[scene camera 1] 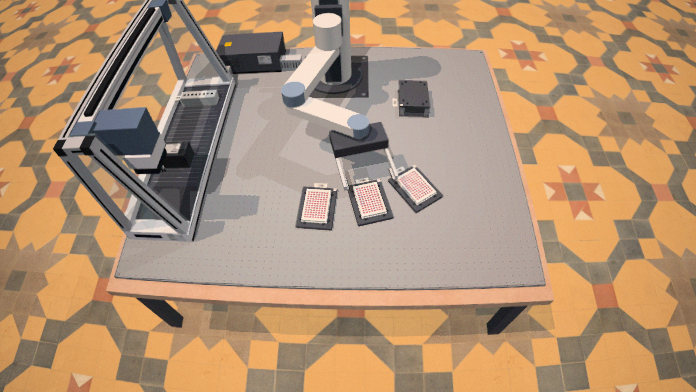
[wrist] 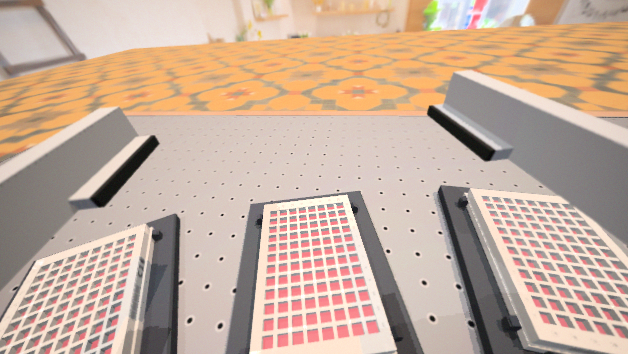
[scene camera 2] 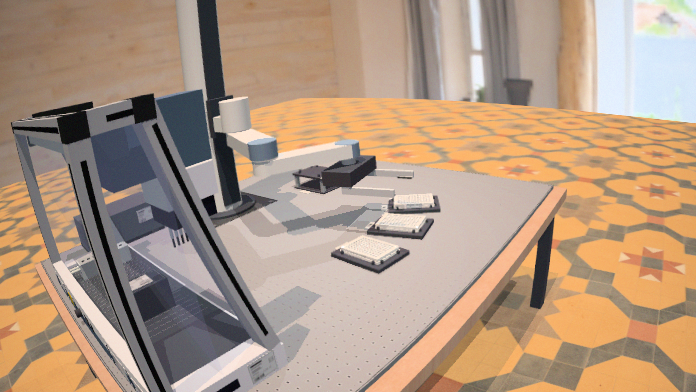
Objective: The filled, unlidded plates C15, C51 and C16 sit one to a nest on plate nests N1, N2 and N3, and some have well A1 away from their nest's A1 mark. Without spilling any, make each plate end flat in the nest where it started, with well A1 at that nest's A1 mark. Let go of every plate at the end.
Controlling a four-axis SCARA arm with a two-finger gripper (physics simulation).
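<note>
Plate C16 (scene camera 1: 416,185) (scene camera 2: 412,201) (wrist: 80,295) sits on nest N1 (scene camera 1: 428,201) (scene camera 2: 434,206) (wrist: 167,280), left in the wrist view. Plate C51 (scene camera 1: 370,199) (scene camera 2: 402,221) (wrist: 312,270) sits on the middle nest N2 (scene camera 1: 375,221) (scene camera 2: 425,231) (wrist: 243,280). Plate C15 (scene camera 1: 317,205) (scene camera 2: 371,248) (wrist: 555,255) sits on nest N3 (scene camera 1: 316,226) (scene camera 2: 397,258) (wrist: 462,265). All look flat, with red wells. Plate labels and A1 corners are not legible. My gripper (scene camera 1: 370,180) (scene camera 2: 403,184) (wrist: 293,108) is open and empty, above the robot-side end of N2.
A framed gantry machine (scene camera 1: 96,190) (scene camera 2: 222,250) stands on the table's left side in scene camera 1. A dark box (scene camera 1: 255,51) is at the back left. A low black stand (scene camera 1: 414,94) (scene camera 2: 312,173) is at the back right, beside the arm's column.
</note>
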